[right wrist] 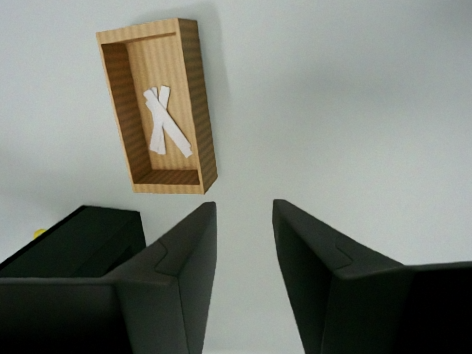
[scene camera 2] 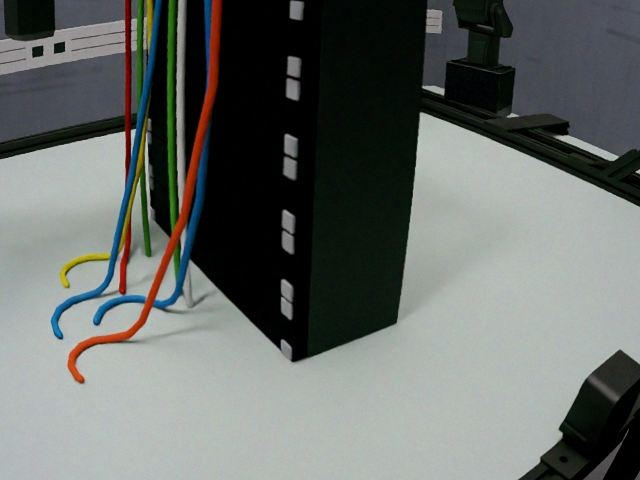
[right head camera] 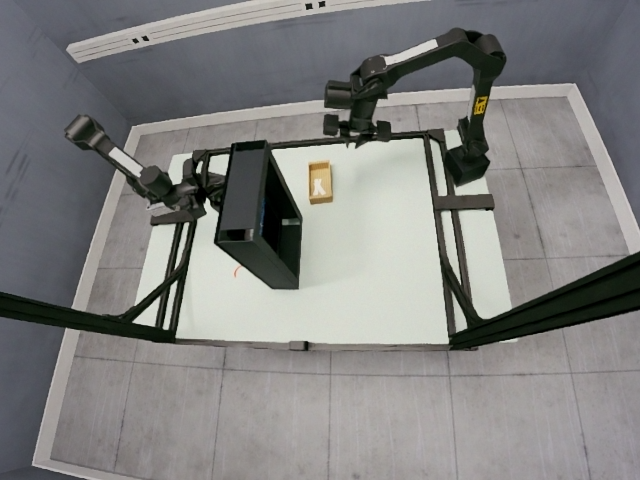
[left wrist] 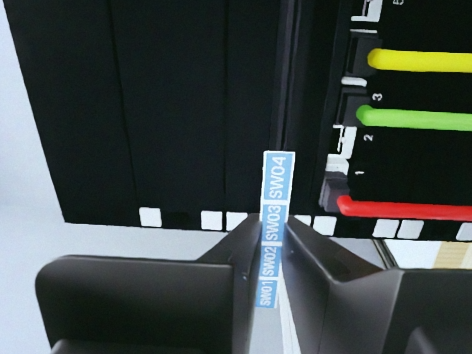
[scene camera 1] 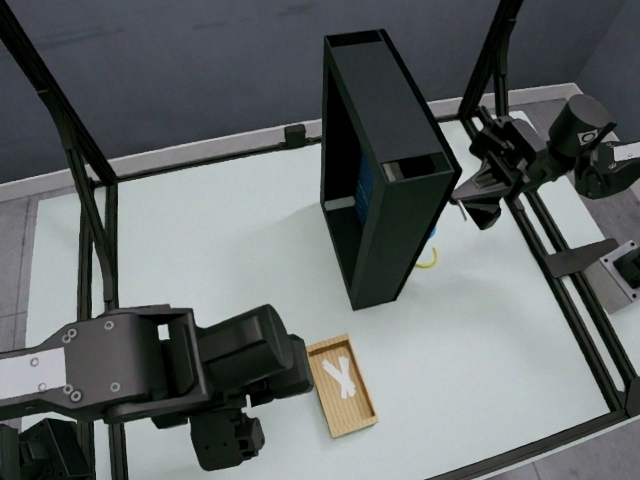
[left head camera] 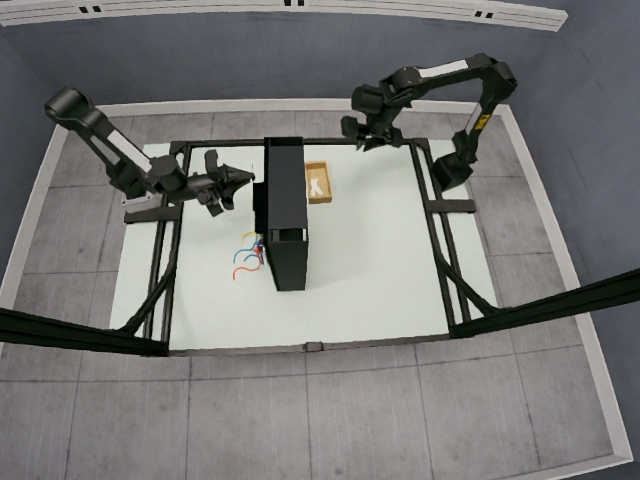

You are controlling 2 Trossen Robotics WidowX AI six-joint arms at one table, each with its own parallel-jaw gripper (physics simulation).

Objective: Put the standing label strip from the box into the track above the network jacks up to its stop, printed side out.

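Frame: origin at the left arm's base, x ahead, y left, z up, level; metres.
Seen in the pictures: left gripper, fingertip midpoint: (left wrist: 270,225) (scene camera 1: 450,199) (left head camera: 255,176); right gripper, fingertip midpoint: (right wrist: 244,212) (right head camera: 351,147) (scene camera 1: 256,388) (left head camera: 359,150); left arm's base, link origin: (scene camera 1: 633,269) (left head camera: 136,189); right arm's base, link origin: (scene camera 2: 482,64) (right head camera: 468,155) (scene camera 1: 28,463) (left head camera: 455,164).
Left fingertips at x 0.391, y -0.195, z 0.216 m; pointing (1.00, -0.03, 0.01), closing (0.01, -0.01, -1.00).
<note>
Offsets run from my left fingertips to a thing's top centre. "spot": to the spot under its first point.
A blue label strip {dz +0.005, dx -0.009, dy +0.002 m} (left wrist: 270,250) marked SW01 to SW04 is held between my left fingers, printed side facing the left wrist camera. My left gripper (left wrist: 270,225) (left head camera: 253,177) (scene camera 1: 453,198) is shut on it beside the rack's jack side. The strip's SW04 end overlaps the near end of the dark track {spot: dz -0.001, dx -0.010, dy -0.050 m} (left wrist: 287,90) in the left wrist view; whether they touch I cannot tell. The jacks are right of the track. My right gripper (right wrist: 244,212) (right head camera: 353,143) is open and empty near the wooden box {dz -0.250, dx +0.206, dy +0.118 m} (right wrist: 200,110) (left head camera: 329,180), which holds several white strips {dz -0.282, dx +0.201, dy +0.108 m} (right wrist: 172,127) {dz -0.287, dx +0.198, dy +0.099 m} (scene camera 1: 341,377).
The tall black rack {dz +0.109, dx +0.059, dy -0.111 m} (left head camera: 286,186) (scene camera 1: 392,103) (scene camera 2: 361,180) stands between my left gripper and the box. A red cable {spot: dz -0.051, dx -0.002, dy -0.010 m} (left wrist: 410,209), a green cable {spot: dz -0.044, dx -0.009, dy -0.043 m} (left wrist: 420,118) and a yellow cable {spot: dz -0.040, dx -0.013, dy -0.060 m} (left wrist: 425,60) run from the jacks. Several cables hang down the rack's face to the table.
</note>
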